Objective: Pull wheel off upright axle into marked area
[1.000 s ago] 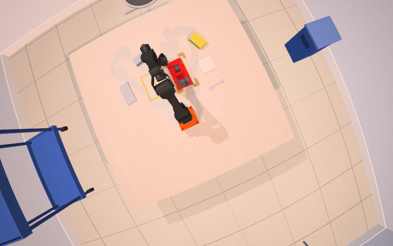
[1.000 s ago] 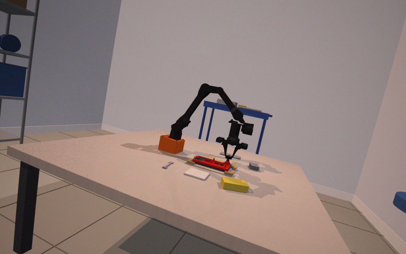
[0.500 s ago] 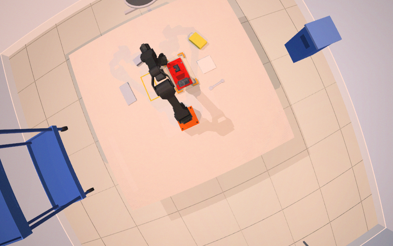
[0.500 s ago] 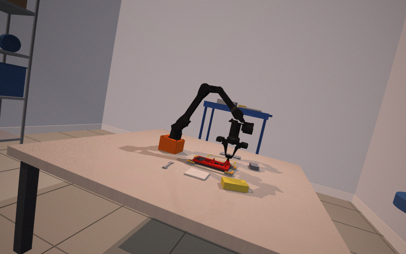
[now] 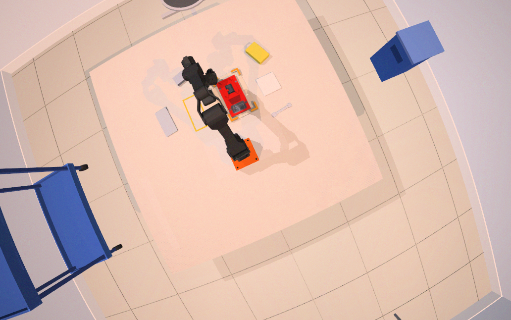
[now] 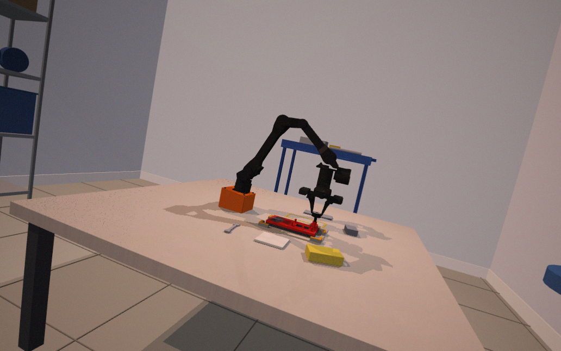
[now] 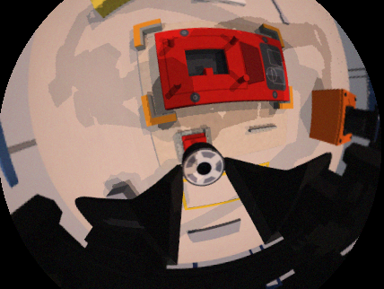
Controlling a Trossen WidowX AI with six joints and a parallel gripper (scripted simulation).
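My gripper tip is now 3 cm above the axle block. From my gripper tip the other things lie so: yellow block 8 cm ahead, 33 cm to the right, 5 cm below; white plate 10 cm behind, 30 cm to the right, 6 cm below; grey wheel right at my gripper tip.
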